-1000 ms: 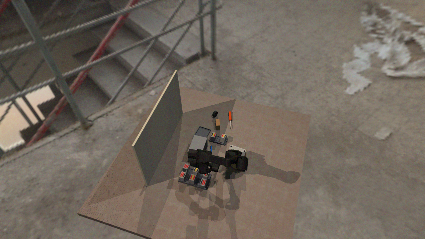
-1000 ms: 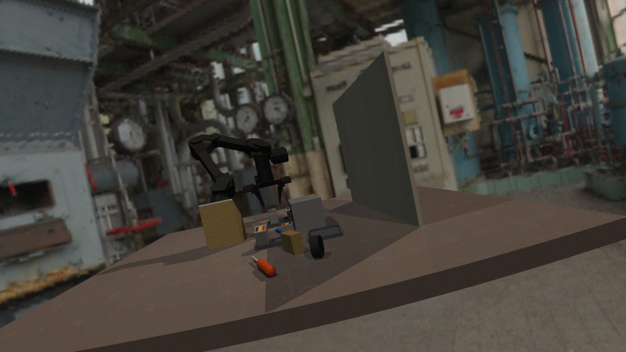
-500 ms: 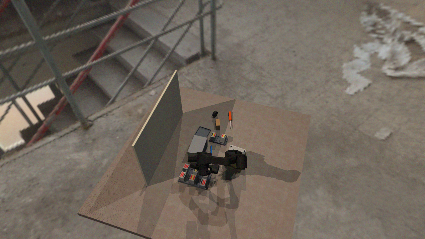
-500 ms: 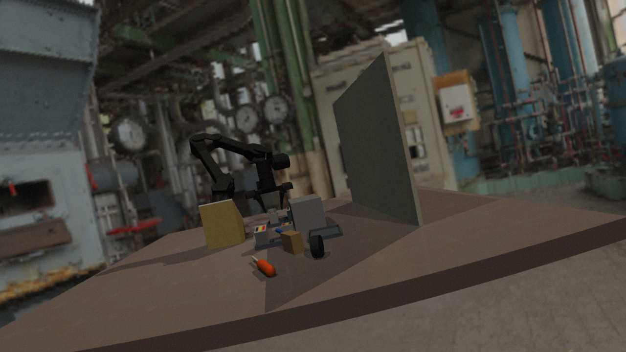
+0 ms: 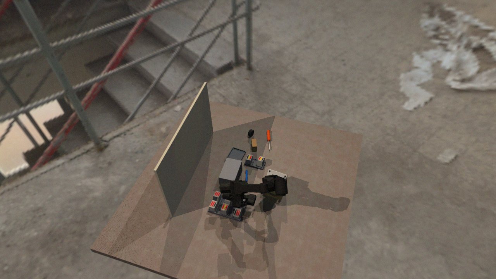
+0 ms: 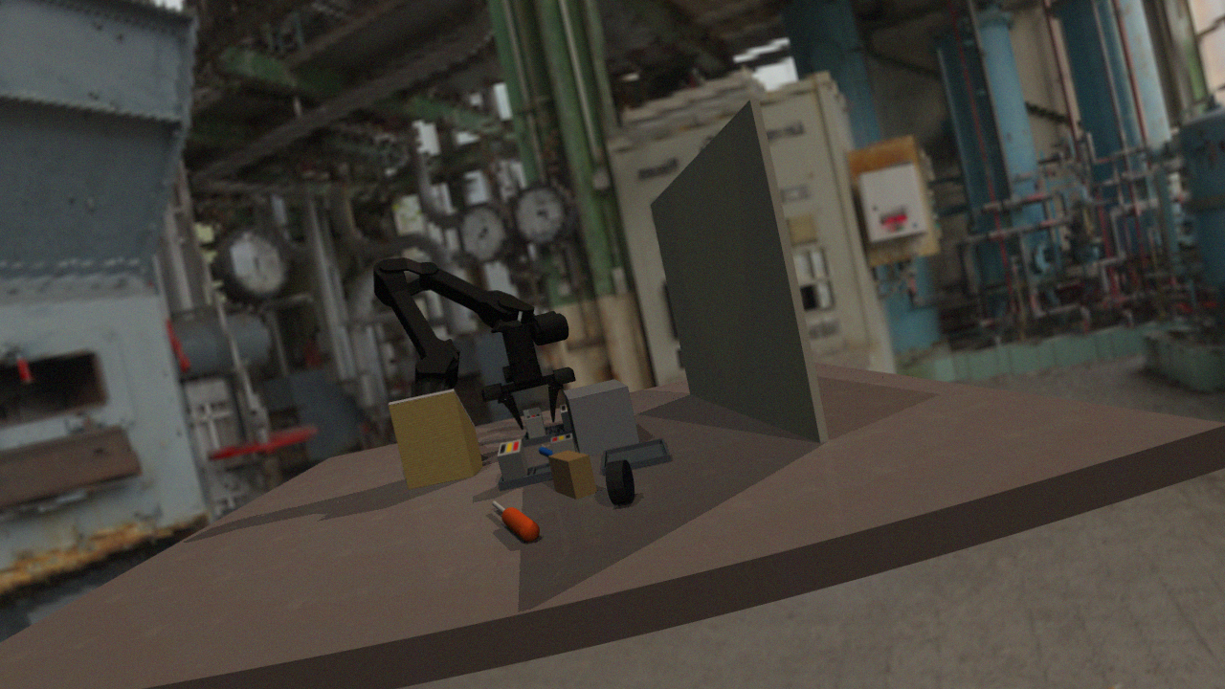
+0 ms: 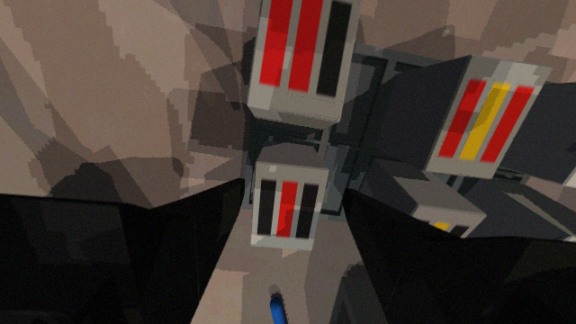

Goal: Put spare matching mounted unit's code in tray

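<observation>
Right now my gripper tip is 1 cm below the grey spare and 1 cm past it. Also, from my gripper tip: tall dark panel 38 cm ahead, 19 cm above, 14 cm to the right; then blue pen 20 cm to the right, 4 cm ahead, 3 cm below; then flat grey tray 35 cm to the right, 18 cm ahead, 3 cm below.
</observation>
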